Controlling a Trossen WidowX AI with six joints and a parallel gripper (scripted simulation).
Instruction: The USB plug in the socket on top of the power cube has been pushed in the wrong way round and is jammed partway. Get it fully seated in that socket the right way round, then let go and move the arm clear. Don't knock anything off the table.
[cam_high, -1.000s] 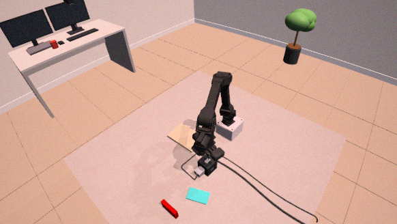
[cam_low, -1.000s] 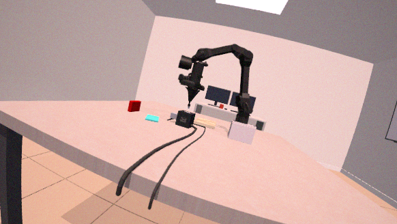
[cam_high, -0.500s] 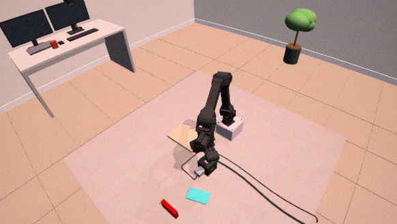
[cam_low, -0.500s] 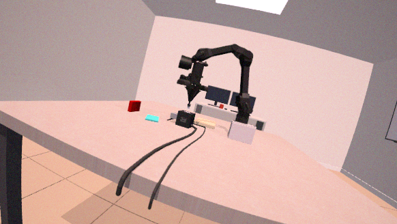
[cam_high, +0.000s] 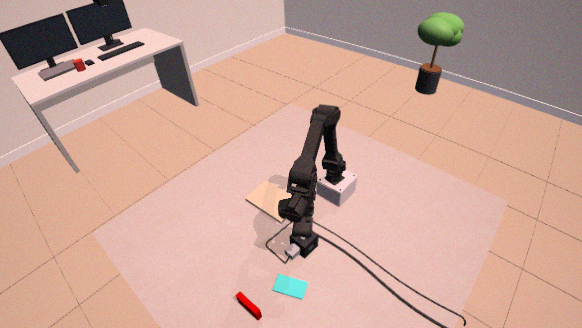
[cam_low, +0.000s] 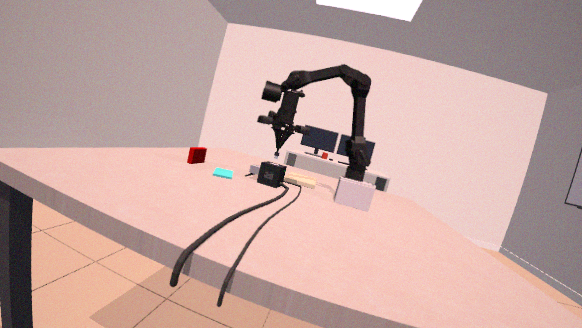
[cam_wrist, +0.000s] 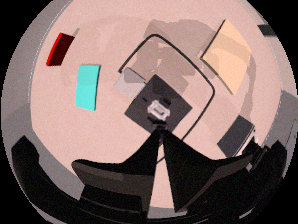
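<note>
The USB plug is 20 mm below my gripper tip. Also, from my gripper tip: cyan card (140 mm ahead, 130 mm below, 90 mm to the left); then tan sheet (260 mm to the right, 130 mm below, 40 mm behind); then red block (300 mm ahead, 110 mm below, 70 mm to the left).
</note>
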